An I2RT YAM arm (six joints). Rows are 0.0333 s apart.
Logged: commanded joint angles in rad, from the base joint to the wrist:
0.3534 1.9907 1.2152 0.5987 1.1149 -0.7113
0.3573 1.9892 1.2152 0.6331 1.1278 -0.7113
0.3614 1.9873 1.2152 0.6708 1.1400 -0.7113
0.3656 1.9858 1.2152 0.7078 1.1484 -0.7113
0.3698 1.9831 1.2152 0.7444 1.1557 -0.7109
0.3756 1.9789 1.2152 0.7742 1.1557 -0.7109
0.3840 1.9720 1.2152 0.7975 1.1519 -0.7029
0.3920 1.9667 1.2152 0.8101 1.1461 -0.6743
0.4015 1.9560 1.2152 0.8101 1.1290 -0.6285
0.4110 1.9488 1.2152 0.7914 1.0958 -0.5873
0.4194 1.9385 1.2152 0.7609 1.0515 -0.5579
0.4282 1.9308 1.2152 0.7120 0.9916 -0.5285
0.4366 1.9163 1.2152 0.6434 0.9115 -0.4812
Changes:
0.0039 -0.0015 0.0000 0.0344 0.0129 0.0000
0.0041 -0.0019 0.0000 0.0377 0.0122 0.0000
0.0042 -0.0015 0.0000 0.0370 0.0084 0.0000
0.0042 -0.0027 0.0000 0.0366 0.0073 0.0004
0.0058 -0.0042 0.0000 0.0298 0.0000 0.0000
0.0084 -0.0069 0.0000 0.0233 -0.0038 0.0080
0.0080 -0.0053 0.0000 0.0126 -0.0058 0.0286
0.0095 -0.0107 0.0000 0.0000 -0.0171 0.0458
0.0095 -0.0072 0.0000 -0.0187 -0.0332 0.0412
0.0084 -0.0103 0.0000 -0.0305 -0.0443 0.0294
0.0088 -0.0077 0.0000 -0.0489 -0.0599 0.0294
0.0084 -0.0145 0.0000 -0.0686 -0.0801 0.0473

